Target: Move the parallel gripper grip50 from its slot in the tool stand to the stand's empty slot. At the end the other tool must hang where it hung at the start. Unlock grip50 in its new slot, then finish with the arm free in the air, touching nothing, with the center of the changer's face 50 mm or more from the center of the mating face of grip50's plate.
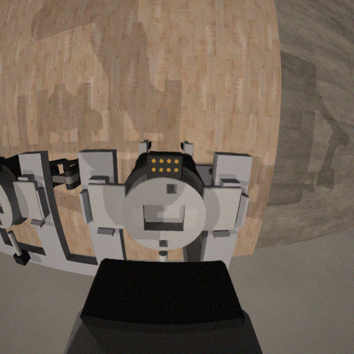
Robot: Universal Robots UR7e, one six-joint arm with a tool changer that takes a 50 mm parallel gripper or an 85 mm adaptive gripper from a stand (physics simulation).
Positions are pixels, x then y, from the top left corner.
Scene:
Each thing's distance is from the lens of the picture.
rounded tool body (163, 204): 0.13 m
grey tool stand (95, 165): 0.15 m

